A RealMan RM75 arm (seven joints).
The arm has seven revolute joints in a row. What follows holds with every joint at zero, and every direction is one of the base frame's.
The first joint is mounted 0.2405 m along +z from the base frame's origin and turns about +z.
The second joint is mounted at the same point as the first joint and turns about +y.
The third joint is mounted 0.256 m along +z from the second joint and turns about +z.
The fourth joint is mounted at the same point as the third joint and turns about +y.
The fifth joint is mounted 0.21 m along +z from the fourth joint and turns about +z.
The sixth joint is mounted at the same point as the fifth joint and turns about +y.
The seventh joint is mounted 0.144 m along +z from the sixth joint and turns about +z.
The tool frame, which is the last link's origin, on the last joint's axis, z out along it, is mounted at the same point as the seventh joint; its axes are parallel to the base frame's.
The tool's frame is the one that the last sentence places.
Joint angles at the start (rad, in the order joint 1, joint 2, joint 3, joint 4, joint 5, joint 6, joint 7): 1.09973, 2.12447, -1.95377, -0.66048, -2.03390, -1.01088, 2.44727
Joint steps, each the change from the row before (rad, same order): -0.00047, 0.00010, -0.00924, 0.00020, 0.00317, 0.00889, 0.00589; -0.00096, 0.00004, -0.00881, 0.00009, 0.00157, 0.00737, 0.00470; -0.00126, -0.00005, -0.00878, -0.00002, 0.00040, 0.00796, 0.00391; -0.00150, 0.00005, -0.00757, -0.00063, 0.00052, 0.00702, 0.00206; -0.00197, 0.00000, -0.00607, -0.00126, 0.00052, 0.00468, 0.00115; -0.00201, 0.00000, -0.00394, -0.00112, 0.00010, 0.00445, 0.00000; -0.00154, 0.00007, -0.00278, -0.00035, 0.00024, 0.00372, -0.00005; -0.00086, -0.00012, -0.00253, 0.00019, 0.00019, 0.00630, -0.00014; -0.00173, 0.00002, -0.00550, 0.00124, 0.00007, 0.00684, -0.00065; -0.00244, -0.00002, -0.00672, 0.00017, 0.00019, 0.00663, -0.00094; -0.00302, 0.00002, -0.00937, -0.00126, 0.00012, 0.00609, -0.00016
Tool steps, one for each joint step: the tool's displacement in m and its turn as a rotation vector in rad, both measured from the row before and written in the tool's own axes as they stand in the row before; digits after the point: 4 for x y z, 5 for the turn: 0.0001, 0.0002, 0.0010, 0.00387, -0.00139, 0.00212; 0.0005, 0.0001, 0.0010, 0.00380, 0.00029, 0.00074; 0.0006, -0.0001, 0.0010, 0.00490, 0.00038, -0.00047; 0.0005, 0.0001, 0.0009, 0.00391, -0.00027, -0.00174; 0.0006, 0.0002, 0.0007, 0.00218, 0.00008, -0.00167; 0.0004, 0.0000, 0.0005, 0.00220, -0.00101, -0.00150; 0.0003, 0.0000, 0.0004, 0.00175, -0.00096, -0.00060; 0.0000, -0.0004, 0.0003, 0.00382, -0.00285, -0.00075; 0.0008, -0.0003, 0.0008, 0.00409, -0.00020, -0.00178; 0.0010, -0.0001, 0.0009, 0.00361, 0.00020, -0.00295; 0.0012, 0.0004, 0.0011, 0.00297, 0.00171, -0.00455
